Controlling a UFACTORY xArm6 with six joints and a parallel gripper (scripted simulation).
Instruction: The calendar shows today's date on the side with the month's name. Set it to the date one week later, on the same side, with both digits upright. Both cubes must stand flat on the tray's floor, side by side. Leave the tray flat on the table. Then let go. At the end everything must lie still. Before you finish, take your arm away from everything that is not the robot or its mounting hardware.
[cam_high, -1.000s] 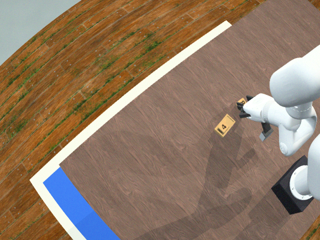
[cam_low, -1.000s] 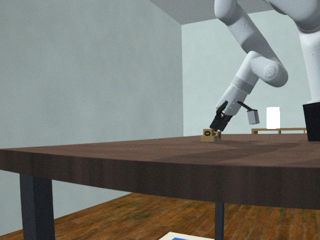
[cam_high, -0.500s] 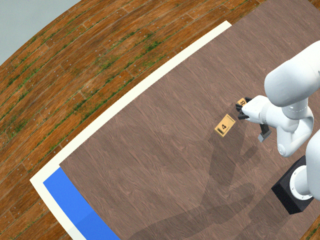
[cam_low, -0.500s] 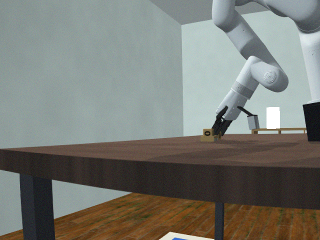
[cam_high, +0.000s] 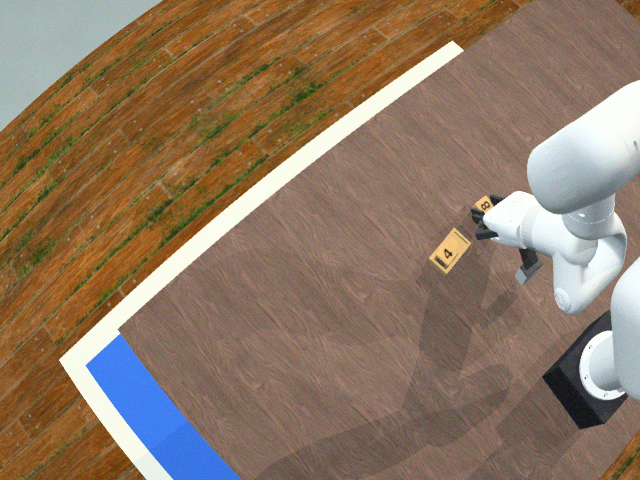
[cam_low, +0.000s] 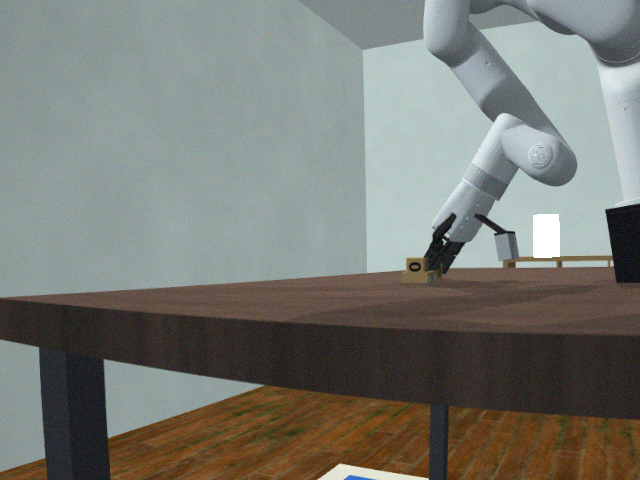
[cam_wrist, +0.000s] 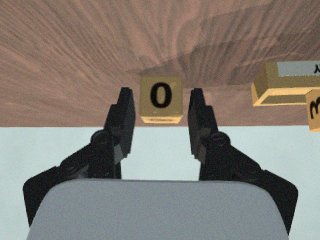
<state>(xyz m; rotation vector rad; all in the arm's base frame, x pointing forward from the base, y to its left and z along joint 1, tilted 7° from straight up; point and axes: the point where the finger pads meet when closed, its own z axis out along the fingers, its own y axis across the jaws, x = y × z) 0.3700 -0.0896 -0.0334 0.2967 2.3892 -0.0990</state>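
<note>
My gripper is now 20 mm above the wooden cube and 10 mm short of it. Also, from my hand: tray (100 mm to the left, 20 mm below, 10 mm ahead).
</note>
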